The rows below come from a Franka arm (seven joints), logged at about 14 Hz.
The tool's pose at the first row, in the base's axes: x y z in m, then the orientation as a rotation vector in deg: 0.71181, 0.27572, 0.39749, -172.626, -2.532, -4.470
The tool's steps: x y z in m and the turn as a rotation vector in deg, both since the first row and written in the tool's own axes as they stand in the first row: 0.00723, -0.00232, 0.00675, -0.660, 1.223, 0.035; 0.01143, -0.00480, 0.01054, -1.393, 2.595, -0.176; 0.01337, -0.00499, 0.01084, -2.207, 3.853, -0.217; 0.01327, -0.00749, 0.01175, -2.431, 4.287, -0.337; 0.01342, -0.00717, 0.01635, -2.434, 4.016, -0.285; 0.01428, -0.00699, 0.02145, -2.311, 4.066, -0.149; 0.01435, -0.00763, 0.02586, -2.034, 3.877, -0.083; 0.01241, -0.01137, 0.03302, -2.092, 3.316, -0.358; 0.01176, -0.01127, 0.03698, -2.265, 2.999, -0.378; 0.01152, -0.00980, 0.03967, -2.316, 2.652, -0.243; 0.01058, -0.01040, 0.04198, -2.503, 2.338, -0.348
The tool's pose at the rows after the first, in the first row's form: 0.71929, 0.27907, 0.39148, -173.212, -2.344, -6.345; 0.72359, 0.28212, 0.38827, -173.838, -2.510, -8.486; 0.72553, 0.28240, 0.38810, -174.531, -2.428, -10.458; 0.72540, 0.28499, 0.38750, -174.709, -2.563, -11.147; 0.72579, 0.28526, 0.38292, -174.741, -2.510, -10.730; 0.72690, 0.28576, 0.37789, -174.613, -2.301, -10.783; 0.72717, 0.28696, 0.37360, -174.357, -2.226, -10.468; 0.72547, 0.29153, 0.36688, -174.470, -2.699, -9.646; 0.72502, 0.29192, 0.36291, -174.672, -2.756, -9.179; 0.72496, 0.29080, 0.36005, -174.754, -2.583, -8.641; 0.72412, 0.29167, 0.35778, -174.967, -2.769, -8.185
